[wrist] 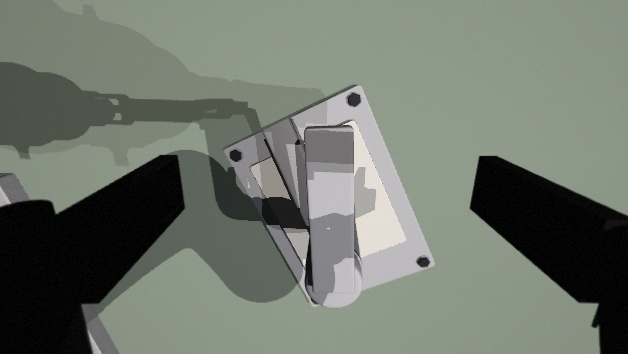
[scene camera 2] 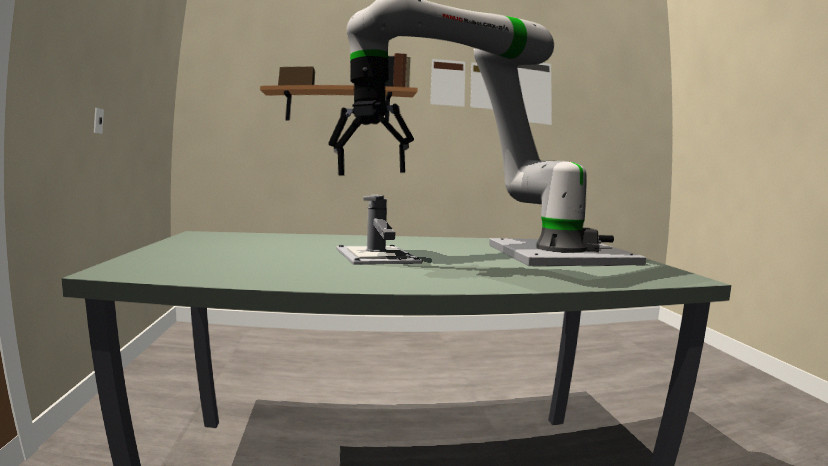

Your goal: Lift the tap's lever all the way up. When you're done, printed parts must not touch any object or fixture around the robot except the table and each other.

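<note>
The grey tap stands upright on a pale square base plate. Its flat lever sits on top and looks roughly level in the scene view, its free end to the left; the wrist view shows it from above as a long bar. The spout slants out lower down, partly behind the lever in the wrist view. My gripper is open and empty, pointing down above the tap, its fingers apart on either side of the lever and not touching it.
The tap's plate rests on the green table. The robot's base plate is at the table's right. A wall shelf with a box and books is on the back wall. Arm shadows fall beside the tap.
</note>
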